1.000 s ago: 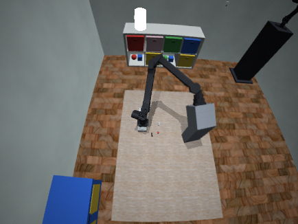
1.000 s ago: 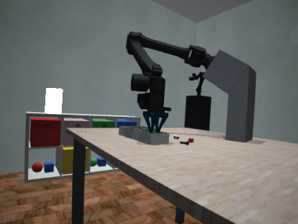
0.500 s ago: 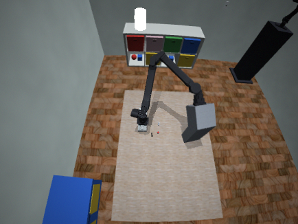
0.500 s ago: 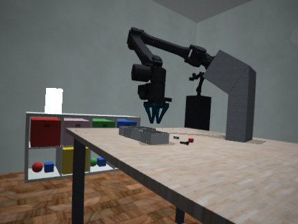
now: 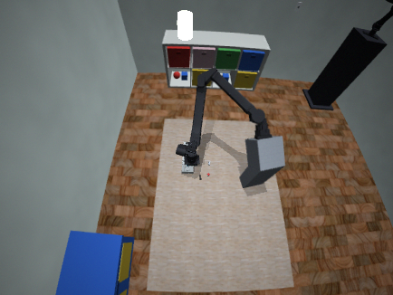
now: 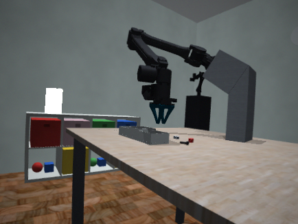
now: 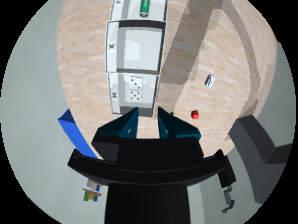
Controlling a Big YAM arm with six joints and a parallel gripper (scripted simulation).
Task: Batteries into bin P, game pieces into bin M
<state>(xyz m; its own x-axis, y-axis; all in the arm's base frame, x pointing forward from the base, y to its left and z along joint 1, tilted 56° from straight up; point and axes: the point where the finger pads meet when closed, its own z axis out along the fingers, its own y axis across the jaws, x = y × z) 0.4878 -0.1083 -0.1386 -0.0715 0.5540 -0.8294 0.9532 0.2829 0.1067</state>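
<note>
My gripper is now 130 mm past the red game piece, 70 mm above it and 50 mm to the right of it. The rest, counted from my hand: green piece 170 mm to the right, 60 mm below, 20 mm ahead; then white piece 70 mm below, 30 mm ahead, 10 mm to the right; then black object 70 mm to the left, 70 mm below, 70 mm behind.
</note>
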